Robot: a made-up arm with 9 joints.
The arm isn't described. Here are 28 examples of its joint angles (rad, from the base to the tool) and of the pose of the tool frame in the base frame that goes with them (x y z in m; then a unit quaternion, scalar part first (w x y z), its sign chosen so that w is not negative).
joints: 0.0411 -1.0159 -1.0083 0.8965 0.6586 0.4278 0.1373 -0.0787 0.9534
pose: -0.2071 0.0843 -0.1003 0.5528 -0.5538 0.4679 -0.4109
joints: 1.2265 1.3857 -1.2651 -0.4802 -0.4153 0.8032 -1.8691 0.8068 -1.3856
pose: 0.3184 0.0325 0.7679 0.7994 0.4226 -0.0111 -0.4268
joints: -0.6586 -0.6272 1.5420 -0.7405 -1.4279 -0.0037 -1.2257 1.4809 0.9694
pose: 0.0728 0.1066 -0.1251 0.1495 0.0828 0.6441 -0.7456
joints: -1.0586 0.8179 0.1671 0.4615 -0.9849 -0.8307 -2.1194 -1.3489 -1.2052
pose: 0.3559 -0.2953 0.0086 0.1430 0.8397 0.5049 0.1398
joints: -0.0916 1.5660 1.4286 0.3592 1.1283 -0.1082 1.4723 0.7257 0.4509
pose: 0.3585 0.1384 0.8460 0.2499 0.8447 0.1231 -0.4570
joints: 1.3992 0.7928 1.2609 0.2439 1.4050 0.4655 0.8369 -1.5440 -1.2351
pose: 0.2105 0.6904 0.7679 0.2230 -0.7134 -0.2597 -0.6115
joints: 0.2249 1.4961 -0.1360 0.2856 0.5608 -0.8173 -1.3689 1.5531 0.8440
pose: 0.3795 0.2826 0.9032 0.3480 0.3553 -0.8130 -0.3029
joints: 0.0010 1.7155 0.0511 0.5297 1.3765 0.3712 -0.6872 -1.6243 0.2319
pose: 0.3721 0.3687 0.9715 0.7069 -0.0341 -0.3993 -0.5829
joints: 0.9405 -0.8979 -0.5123 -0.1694 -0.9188 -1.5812 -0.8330 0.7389 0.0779
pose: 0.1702 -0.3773 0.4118 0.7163 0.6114 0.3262 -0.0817
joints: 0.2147 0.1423 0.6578 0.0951 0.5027 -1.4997 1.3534 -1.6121 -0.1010
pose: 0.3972 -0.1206 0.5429 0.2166 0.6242 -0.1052 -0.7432
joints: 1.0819 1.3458 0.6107 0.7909 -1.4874 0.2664 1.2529 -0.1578 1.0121
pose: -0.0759 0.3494 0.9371 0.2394 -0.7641 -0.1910 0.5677
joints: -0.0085 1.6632 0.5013 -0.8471 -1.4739 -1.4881 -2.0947 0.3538 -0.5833
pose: 0.2978 -0.1239 0.9705 0.8079 -0.0072 0.1482 0.5703
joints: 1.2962 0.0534 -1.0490 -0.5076 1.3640 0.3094 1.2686 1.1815 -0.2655
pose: 0.3020 0.0423 0.2706 0.6958 -0.6879 -0.1623 0.1277
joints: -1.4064 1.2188 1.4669 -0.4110 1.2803 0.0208 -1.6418 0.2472 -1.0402
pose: 0.3973 -0.1595 0.1590 0.5878 -0.7598 -0.1785 -0.2127
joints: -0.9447 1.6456 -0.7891 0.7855 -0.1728 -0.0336 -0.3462 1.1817 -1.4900
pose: 0.3807 -0.1503 0.5751 0.4472 -0.7959 -0.4079 0.0127
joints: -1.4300 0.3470 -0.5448 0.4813 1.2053 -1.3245 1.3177 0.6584 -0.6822
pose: -0.1894 -0.1016 0.2413 0.8482 0.3505 0.0019 0.3972
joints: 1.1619 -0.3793 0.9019 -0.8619 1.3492 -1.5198 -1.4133 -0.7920 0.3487
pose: 0.6222 0.1777 0.4187 0.6073 -0.1973 0.5197 -0.5676
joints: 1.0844 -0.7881 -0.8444 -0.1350 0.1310 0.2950 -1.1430 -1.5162 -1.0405
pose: 0.3434 -0.3355 0.3244 0.8724 0.3318 0.2905 -0.2105
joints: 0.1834 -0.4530 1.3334 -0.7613 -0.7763 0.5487 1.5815 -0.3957 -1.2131
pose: 0.1818 -0.1414 0.1051 0.0714 -0.1443 -0.1788 0.9706
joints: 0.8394 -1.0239 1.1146 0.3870 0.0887 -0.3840 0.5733 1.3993 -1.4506
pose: 0.2299 0.0020 0.1520 0.1787 0.3537 -0.6103 0.6859
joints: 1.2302 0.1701 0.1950 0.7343 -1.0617 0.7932 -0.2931 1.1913 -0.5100
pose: 0.3562 0.4649 0.5269 0.5072 -0.2038 -0.7227 0.4230
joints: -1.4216 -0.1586 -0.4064 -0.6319 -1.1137 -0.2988 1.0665 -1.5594 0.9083
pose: -0.2437 0.1319 0.5193 0.3552 0.3025 0.8398 -0.2775
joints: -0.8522 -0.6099 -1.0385 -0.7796 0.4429 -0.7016 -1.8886 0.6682 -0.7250
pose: -0.4068 0.1195 0.3959 0.4399 0.2549 -0.6453 0.5702
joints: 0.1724 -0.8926 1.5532 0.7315 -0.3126 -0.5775 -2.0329 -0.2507 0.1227
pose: 0.0302 0.4574 0.1590 0.4853 -0.3547 0.7376 0.3077
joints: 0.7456 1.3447 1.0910 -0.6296 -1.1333 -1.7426 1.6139 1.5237 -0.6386
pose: 0.3469 0.1497 1.0738 0.1297 -0.8113 -0.1594 -0.5473
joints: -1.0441 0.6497 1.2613 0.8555 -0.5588 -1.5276 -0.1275 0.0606 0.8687
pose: 0.5176 0.0514 0.2695 0.1545 -0.0753 0.7394 0.6510
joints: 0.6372 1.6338 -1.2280 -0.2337 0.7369 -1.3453 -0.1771 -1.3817 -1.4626
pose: 0.1022 0.1317 0.8504 0.3824 -0.1870 -0.2016 0.8821
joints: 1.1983 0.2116 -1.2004 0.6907 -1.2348 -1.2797 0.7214 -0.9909 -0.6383
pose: 0.4773 -0.2064 0.6931 0.1442 0.2087 0.4139 -0.8742
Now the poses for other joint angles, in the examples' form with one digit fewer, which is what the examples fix.
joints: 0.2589 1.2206 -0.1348 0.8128 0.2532 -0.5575 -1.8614 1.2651 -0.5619
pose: 0.436 0.324 0.849 0.517 -0.360 -0.691 -0.353
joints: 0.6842 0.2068 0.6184 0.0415 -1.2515 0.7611 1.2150 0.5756 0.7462
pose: 0.442 0.000 0.446 0.791 0.014 -0.132 0.597
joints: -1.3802 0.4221 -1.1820 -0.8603 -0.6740 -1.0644 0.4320 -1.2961 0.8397
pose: -0.090 0.253 0.506 0.459 0.431 0.472 -0.617
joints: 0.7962 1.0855 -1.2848 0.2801 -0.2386 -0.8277 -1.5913 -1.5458 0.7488
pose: 0.380 -0.052 0.949 0.612 0.134 0.722 0.292
